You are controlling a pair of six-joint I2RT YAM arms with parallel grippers.
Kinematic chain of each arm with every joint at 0, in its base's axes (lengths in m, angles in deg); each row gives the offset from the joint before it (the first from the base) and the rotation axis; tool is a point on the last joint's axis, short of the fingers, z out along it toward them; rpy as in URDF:
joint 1: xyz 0 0 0.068 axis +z
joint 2: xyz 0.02 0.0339 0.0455 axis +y
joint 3: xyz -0.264 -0.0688 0 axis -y
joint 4: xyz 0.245 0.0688 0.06 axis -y
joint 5: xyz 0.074 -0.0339 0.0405 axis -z
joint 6: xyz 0.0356 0 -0.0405 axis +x
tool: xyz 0 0 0 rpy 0 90 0
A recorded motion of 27 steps. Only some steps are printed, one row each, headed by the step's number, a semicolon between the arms.
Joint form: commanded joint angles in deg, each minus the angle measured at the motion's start. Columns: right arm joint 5, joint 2, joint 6, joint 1, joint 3, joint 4; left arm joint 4, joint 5, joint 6, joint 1, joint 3, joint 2.
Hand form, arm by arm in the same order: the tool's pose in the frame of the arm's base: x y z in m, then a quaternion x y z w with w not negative. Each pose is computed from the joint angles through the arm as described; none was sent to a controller.
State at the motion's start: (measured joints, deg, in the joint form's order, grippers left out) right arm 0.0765 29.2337 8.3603 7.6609 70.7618 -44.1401; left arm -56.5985 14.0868 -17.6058 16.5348 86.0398 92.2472
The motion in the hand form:
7: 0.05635 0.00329 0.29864 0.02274 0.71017 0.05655 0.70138; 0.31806 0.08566 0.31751 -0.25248 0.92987 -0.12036 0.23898
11: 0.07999 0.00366 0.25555 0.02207 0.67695 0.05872 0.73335; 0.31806 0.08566 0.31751 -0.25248 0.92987 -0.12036 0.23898
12: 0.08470 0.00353 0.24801 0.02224 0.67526 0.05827 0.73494; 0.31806 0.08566 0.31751 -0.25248 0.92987 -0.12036 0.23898
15: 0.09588 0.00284 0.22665 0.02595 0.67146 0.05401 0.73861; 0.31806 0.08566 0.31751 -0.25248 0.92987 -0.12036 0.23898
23: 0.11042 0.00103 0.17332 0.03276 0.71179 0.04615 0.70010; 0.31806 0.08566 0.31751 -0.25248 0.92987 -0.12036 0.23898
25: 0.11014 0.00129 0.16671 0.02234 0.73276 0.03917 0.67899; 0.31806 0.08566 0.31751 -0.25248 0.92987 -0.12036 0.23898
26: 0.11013 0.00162 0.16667 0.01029 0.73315 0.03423 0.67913; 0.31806 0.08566 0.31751 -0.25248 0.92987 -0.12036 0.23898
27: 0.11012 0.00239 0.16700 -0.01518 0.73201 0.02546 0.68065; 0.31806 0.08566 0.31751 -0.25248 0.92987 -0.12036 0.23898
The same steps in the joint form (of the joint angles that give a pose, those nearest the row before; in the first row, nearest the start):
7: 1.46 -24.81 -1.90 -3.35 -38.99 16.24; 0.11 -0.02 0.28 0.04 0.31 -0.35
11: -0.24 -29.05 -1.90 -5.11 -52.74 31.04; 0.11 -0.02 0.28 0.04 0.31 -0.35
12: -0.52 -29.05 -1.90 -5.46 -54.86 33.42; 0.11 -0.02 0.28 0.04 0.31 -0.35
15: -0.51 -29.05 -1.92 -6.12 -60.57 39.69; 0.11 -0.02 0.28 0.04 0.31 -0.35
23: -0.96 -29.05 -1.97 -7.41 -70.42 43.10; 0.11 -0.02 0.28 0.04 0.31 -0.35
25: -1.38 -29.05 -3.41 -7.41 -70.44 39.71; 0.11 -0.02 0.28 0.04 0.31 -0.35
26: -1.90 -29.05 -4.81 -7.41 -70.44 39.69; 0.11 -0.02 0.28 0.04 0.31 -0.35
27: -3.15 -29.05 -7.63 -7.41 -70.45 39.87; 0.11 -0.02 0.28 0.04 0.31 -0.35

